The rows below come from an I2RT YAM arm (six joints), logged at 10 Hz.
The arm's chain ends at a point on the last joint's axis. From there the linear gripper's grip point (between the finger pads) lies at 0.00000 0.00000 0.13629 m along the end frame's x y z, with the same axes.
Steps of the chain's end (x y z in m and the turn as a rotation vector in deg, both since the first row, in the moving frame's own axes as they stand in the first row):
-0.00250, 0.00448, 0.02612, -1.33, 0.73, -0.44
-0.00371, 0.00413, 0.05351, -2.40, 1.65, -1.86
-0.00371, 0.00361, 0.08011, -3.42, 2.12, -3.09
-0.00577, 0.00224, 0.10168, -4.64, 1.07, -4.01
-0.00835, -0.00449, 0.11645, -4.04, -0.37, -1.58
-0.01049, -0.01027, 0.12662, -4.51, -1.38, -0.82
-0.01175, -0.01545, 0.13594, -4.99, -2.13, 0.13
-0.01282, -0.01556, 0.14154, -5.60, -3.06, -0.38
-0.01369, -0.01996, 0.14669, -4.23, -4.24, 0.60
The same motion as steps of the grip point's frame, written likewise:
-0.00075, 0.00764, 0.02607, -1.33, 0.73, -0.44
0.00031, 0.00977, 0.05333, -2.40, 1.65, -1.86
0.00155, 0.01160, 0.07977, -3.42, 2.12, -3.09
-0.00284, 0.01317, 0.10121, -4.64, 1.07, -4.01
-0.00910, 0.00512, 0.11611, -4.04, -0.37, -1.58
-0.01369, 0.00047, 0.12616, -4.51, -1.38, -0.82
-0.01682, -0.00360, 0.13533, -4.99, -2.13, 0.13
-0.02004, -0.00224, 0.14070, -5.60, -3.06, -0.38
-0.02381, -0.00997, 0.14595, -4.23, -4.24, 0.60

